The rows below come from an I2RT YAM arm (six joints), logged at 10 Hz.
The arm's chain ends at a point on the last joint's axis. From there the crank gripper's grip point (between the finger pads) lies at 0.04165 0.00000 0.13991 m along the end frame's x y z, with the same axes.
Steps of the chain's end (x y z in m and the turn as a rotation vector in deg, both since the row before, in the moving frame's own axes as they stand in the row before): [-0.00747 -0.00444 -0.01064 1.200 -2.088 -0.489]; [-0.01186 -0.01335 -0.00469 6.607 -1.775 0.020]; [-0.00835 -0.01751 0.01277 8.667 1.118 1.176]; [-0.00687 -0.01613 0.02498 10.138 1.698 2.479]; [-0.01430 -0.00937 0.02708 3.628 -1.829 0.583]
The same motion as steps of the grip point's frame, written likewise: [-0.01261 -0.00772 -0.00925 1.200 -2.088 -0.489]; [-0.01620 -0.02951 -0.00440 6.607 -1.775 0.020]; [-0.00543 -0.03765 0.01040 8.667 1.118 1.176]; [-0.00227 -0.03876 0.02167 10.138 1.698 2.479]; [-0.01874 -0.01786 0.02807 3.628 -1.829 0.583]
